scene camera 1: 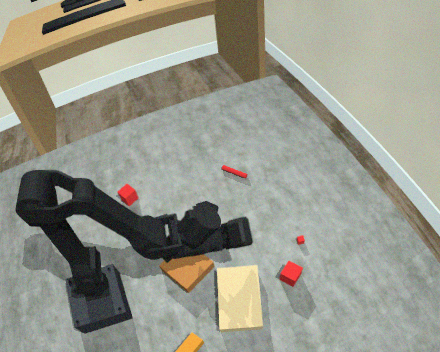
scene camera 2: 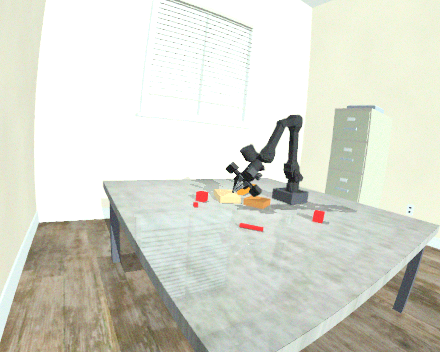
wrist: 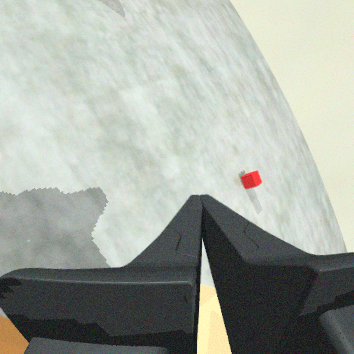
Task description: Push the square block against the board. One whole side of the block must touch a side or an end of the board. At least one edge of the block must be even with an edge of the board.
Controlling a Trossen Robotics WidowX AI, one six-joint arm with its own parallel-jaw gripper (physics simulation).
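Places are measured from the arm's base along level axes (x ahead, y left, z up), in centimetres.
Pixels of known places: gripper, fingertip midpoint: [scene camera 2: 232, 192] [wrist: 198, 202]; arm's base at its link origin: [scene camera 1: 95, 287] [scene camera 2: 292, 191].
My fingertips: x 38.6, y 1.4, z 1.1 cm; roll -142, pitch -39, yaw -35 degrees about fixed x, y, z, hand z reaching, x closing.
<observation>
For each thing: its middle in the pictures, then the offset to it from my fingertips. "spot": a spot on its surface instead.
- square block at the middle of its body: [scene camera 1: 186, 266] [scene camera 2: 257, 201] dy -1.0, dx -15.0, dz -5.2 cm
- board at the middle of its body: [scene camera 1: 239, 298] [scene camera 2: 226, 195] dy -13.9, dx -5.8, dz -5.2 cm
- tiny red cube at the middle of its body: [wrist: 250, 179] [scene camera 1: 300, 240] [scene camera 2: 195, 204] dy -4.8, dx +14.8, dz -5.9 cm
- red rod at the middle of its body: [scene camera 1: 234, 171] [scene camera 2: 251, 227] dy +24.2, dx +7.2, dz -6.0 cm
- orange bar at a spot on its surface: [scene camera 1: 190, 343] spot: dy -21.2, dx -20.1, dz -3.6 cm
The square block [scene camera 1: 188, 273] [scene camera 2: 256, 202] [wrist: 10, 339] is flat and orange-brown. In scene camera 1 it lies left of the board [scene camera 1: 239, 300] [scene camera 2: 227, 196] [wrist: 212, 325], turned at an angle to it. Its right corner is near the board's upper left corner, with a small gap. The board is cream and flat. My gripper [scene camera 2: 233, 191] [wrist: 198, 202] is shut and empty, pointing down. In scene camera 2 its tips show in front of the board's upper part, near the block. In scene camera 1 the hand hides the tips and the arm covers the block's upper part.
A red cube [scene camera 1: 291, 273] [scene camera 2: 201, 196] and a tiny red cube [scene camera 1: 300, 240] [scene camera 2: 195, 204] are right of the board in scene camera 1. Another red cube [scene camera 1: 128, 194] [scene camera 2: 318, 216] and a red rod [scene camera 1: 234, 171] [scene camera 2: 251, 227] lie farther up. An orange bar [scene camera 1: 190, 343] lies below the block.
</observation>
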